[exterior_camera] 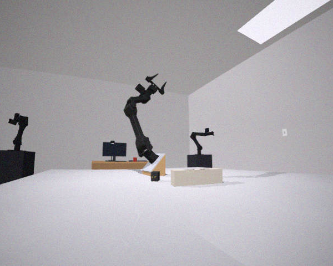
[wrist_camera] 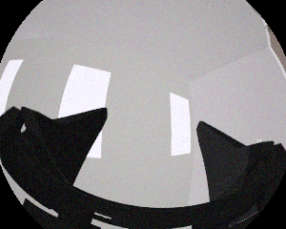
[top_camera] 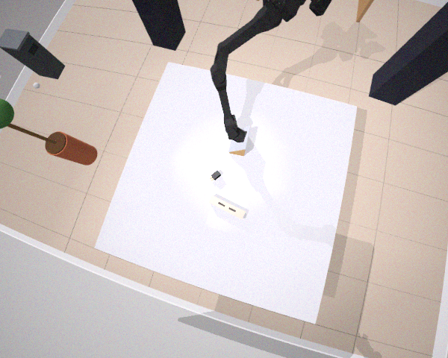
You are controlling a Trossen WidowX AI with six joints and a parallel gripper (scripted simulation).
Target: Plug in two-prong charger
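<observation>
Now: gripper tip 41 cm short of the black two-prong charger, 18 cm to the left of it and 70 cm above it.
</observation>
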